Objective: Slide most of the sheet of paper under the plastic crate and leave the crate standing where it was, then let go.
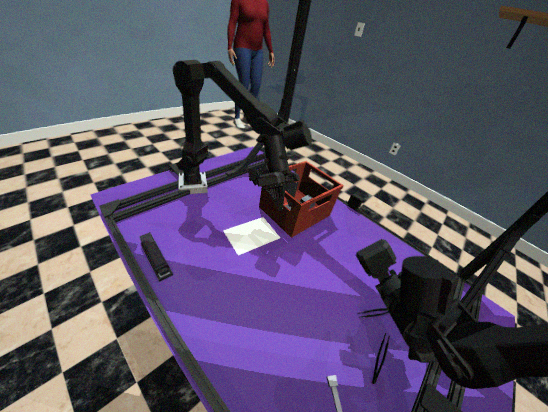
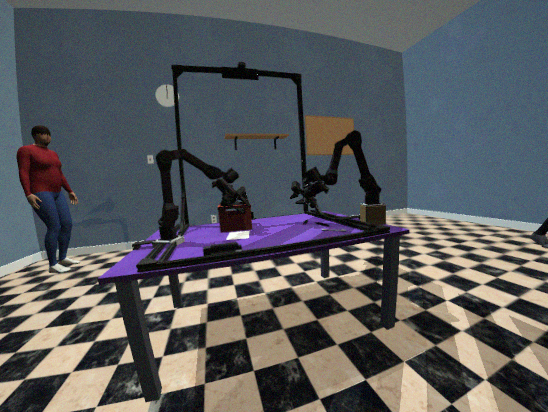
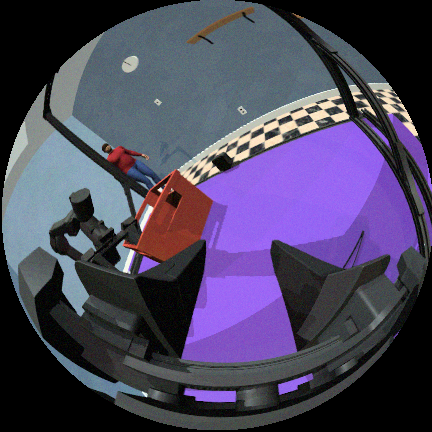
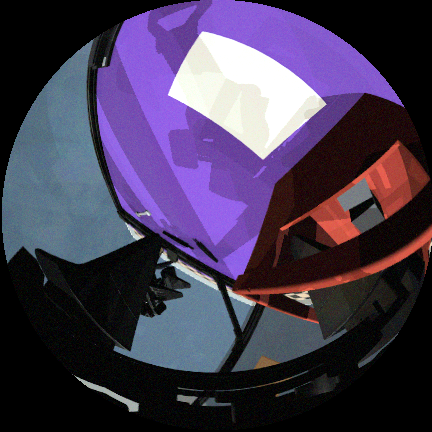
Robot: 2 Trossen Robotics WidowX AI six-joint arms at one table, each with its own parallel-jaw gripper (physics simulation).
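Note:
A red plastic crate [image 1: 309, 204] [image 2: 235, 218] [image 3: 173, 219] [image 4: 350, 173] stands on the purple table [image 1: 280, 294]. A white sheet of paper [image 1: 251, 235] [image 2: 238, 235] [image 4: 245, 100] lies flat in front of it, almost all in the open, with one corner at the crate's base. My right gripper [image 1: 279, 193] [image 2: 236, 199] [image 4: 228, 241] is open at the crate's near-left wall, one finger inside and one outside. My left gripper [image 3: 238, 246] [image 2: 304, 197] is open and empty, in the air far from the crate.
A flat black block [image 1: 155, 255] lies left of the paper. Thin dark tools [image 1: 380, 353] and a white tool [image 1: 334, 384] lie near the left arm. A small black cube [image 1: 355, 201] sits behind the crate. Black rails [image 1: 146, 294] edge the table. A person [image 1: 249, 53] stands behind.

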